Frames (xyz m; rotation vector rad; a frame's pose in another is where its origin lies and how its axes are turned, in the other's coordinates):
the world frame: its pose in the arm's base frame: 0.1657 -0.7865 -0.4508 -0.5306 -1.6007 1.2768
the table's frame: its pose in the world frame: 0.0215 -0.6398 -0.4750 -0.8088 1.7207 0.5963
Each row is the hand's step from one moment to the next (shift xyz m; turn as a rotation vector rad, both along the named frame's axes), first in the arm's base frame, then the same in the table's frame.
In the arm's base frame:
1: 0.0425 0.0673 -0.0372 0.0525 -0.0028 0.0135
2: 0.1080 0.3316 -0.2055 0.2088 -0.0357 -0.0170
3: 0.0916 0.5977 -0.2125 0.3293 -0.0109 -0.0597
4: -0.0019 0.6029 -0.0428 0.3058 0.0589 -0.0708
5: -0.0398 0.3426 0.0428 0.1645 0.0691 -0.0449
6: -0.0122 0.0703 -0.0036 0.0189 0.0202 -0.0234
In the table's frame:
1: 0.0537 0.0152 0.0679 0.0513 -0.0015 -0.0176
2: 0.1645 0.0764 0.3619 0.1917 0.0674 -0.0621
3: 0.2116 -0.0237 0.6045 0.3101 0.1184 -0.0438
4: 0.1383 -0.1961 0.5548 0.3031 0.0970 0.0272
5: 0.0474 -0.1791 0.2941 0.1713 0.0438 0.0508
6: 0.0047 -0.0263 0.0663 0.0209 0.0167 0.0244

